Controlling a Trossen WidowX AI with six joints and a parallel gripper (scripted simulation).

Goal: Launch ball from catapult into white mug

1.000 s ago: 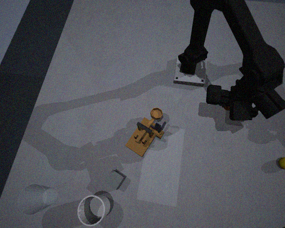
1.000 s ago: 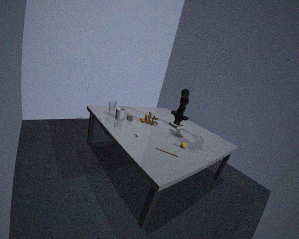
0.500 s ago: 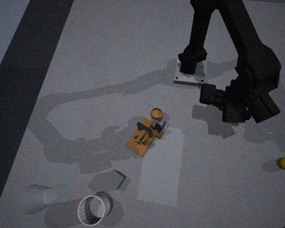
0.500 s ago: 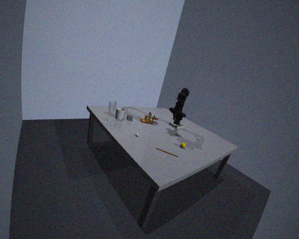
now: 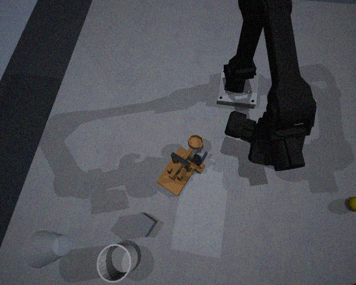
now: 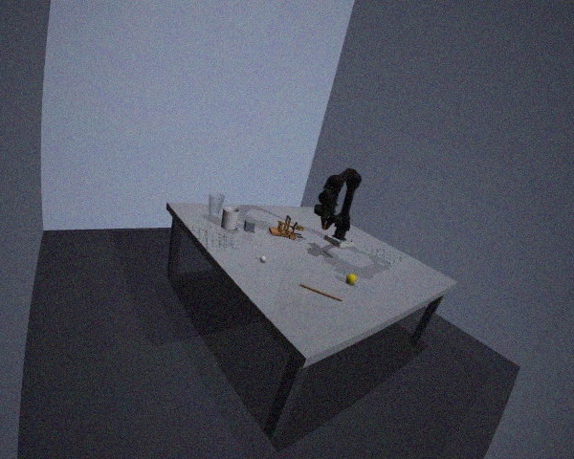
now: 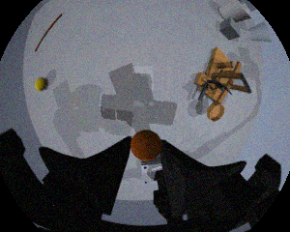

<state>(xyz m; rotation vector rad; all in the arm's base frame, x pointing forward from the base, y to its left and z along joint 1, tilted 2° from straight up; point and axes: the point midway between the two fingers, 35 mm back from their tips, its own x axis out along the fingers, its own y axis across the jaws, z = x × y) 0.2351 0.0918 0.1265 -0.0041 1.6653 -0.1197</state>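
Right now my gripper tip is 170 mm to the left of the wooden catapult, 80 mm short of it and 70 mm above it. Round my gripper tip: grey cube (300 mm ahead, 260 mm to the right, 100 mm below); then orange ball (10 mm above); then yellow ball (330 mm to the left, 100 mm below, 80 mm ahead).
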